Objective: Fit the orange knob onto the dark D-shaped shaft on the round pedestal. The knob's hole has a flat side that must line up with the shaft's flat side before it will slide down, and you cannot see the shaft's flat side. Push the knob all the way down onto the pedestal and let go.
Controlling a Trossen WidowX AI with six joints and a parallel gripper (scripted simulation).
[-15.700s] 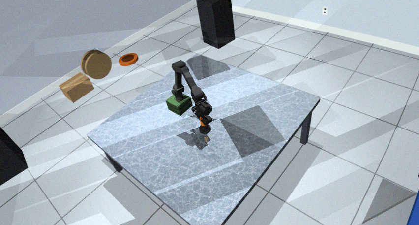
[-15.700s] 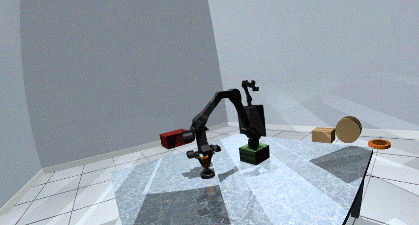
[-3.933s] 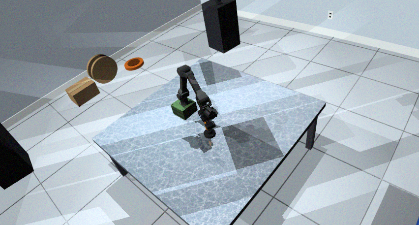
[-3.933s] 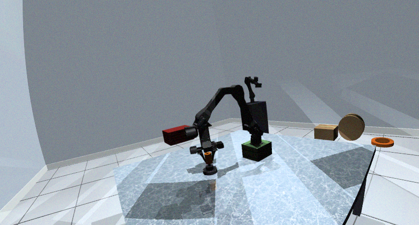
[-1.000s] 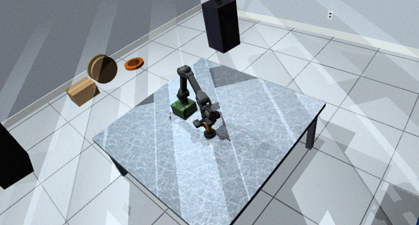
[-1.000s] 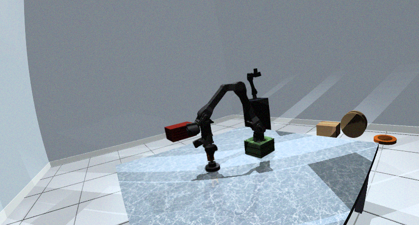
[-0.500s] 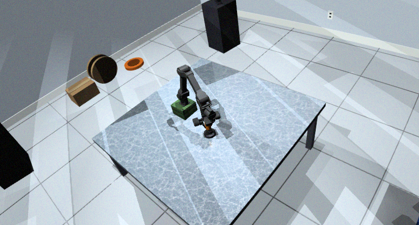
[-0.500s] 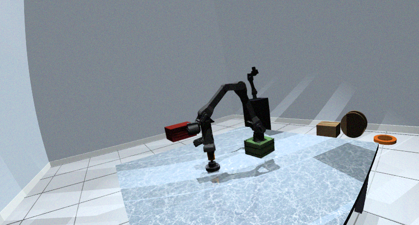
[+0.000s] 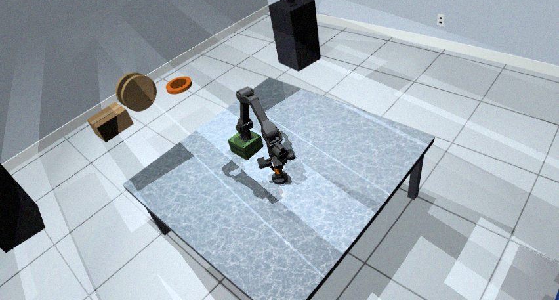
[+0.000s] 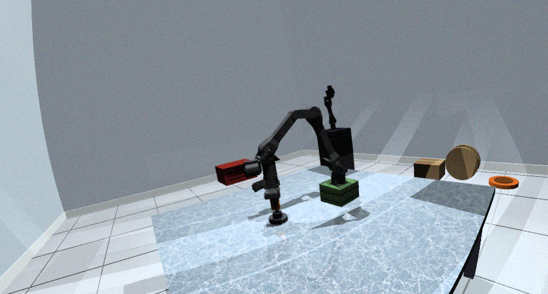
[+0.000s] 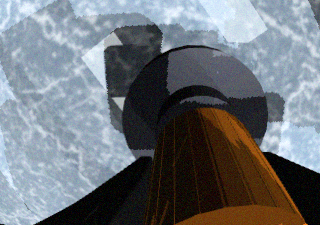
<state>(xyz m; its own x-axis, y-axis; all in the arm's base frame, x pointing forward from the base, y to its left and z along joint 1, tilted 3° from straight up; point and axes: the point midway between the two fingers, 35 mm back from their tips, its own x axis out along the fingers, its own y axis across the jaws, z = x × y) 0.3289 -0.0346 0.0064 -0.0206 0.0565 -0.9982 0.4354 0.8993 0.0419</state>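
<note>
My gripper tip is 40 mm above the round dark pedestal. Round my gripper tip: orange knob (20 mm above).
</note>
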